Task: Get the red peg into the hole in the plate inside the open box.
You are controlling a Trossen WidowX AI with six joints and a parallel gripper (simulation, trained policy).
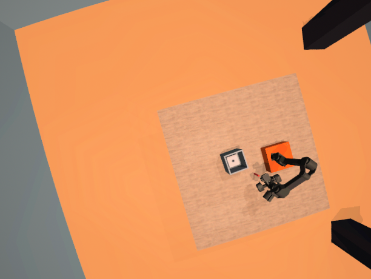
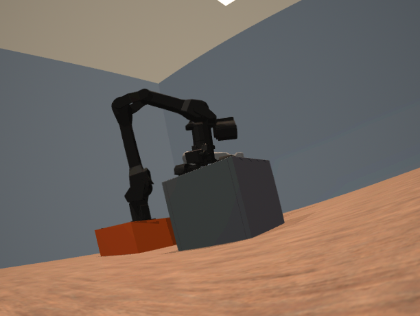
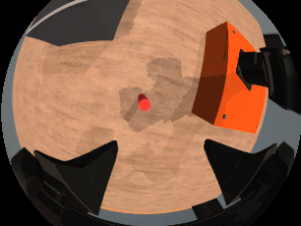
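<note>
My gripper tip is now 80 mm above the red peg, 30 mm short of it and 20 mm to the left of it. Round my gripper tip: plate 230 mm ahead, 160 mm to the right, 80 mm below.
</note>
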